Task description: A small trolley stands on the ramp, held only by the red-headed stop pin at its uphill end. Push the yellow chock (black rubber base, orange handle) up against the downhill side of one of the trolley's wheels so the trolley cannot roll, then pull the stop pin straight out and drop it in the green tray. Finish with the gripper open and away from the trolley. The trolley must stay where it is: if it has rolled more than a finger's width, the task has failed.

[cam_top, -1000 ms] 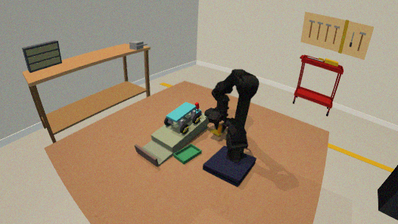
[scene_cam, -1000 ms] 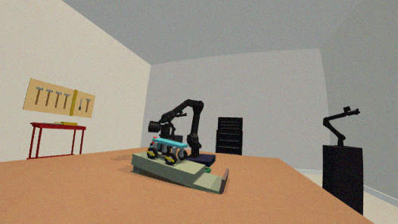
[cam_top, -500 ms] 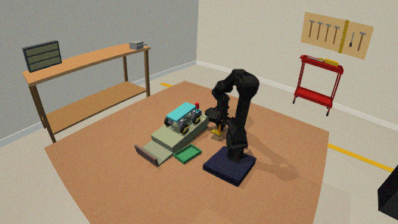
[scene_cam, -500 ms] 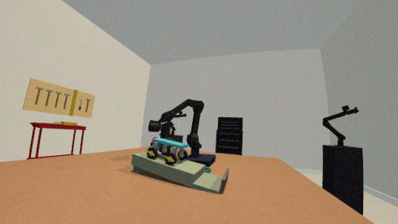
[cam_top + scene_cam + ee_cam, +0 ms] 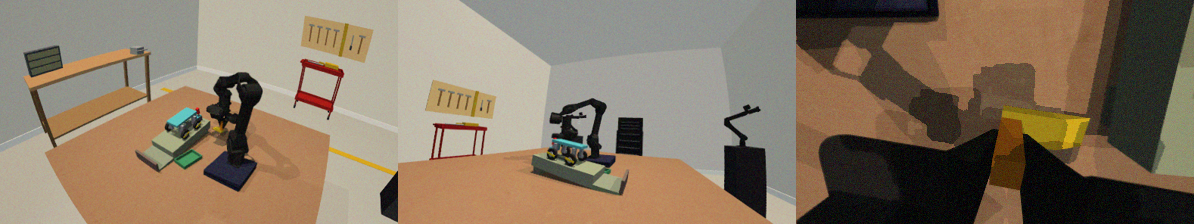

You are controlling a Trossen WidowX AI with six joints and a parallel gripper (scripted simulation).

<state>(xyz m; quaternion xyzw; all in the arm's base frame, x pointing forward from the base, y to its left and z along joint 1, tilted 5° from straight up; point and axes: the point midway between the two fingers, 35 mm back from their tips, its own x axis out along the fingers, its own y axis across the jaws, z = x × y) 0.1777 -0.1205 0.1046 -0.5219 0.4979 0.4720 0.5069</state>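
Now: the green tray 10 mm ahead of my gripper tip, 240 mm to the left of it and 90 mm below it. Round my gripper tip: red-headed stop pin: 140 mm ahead, 40 mm to the left, 40 mm above; yellow chock: 20 mm ahead, 10 mm below; trolley: 150 mm ahead, 140 mm to the left, 20 mm above.
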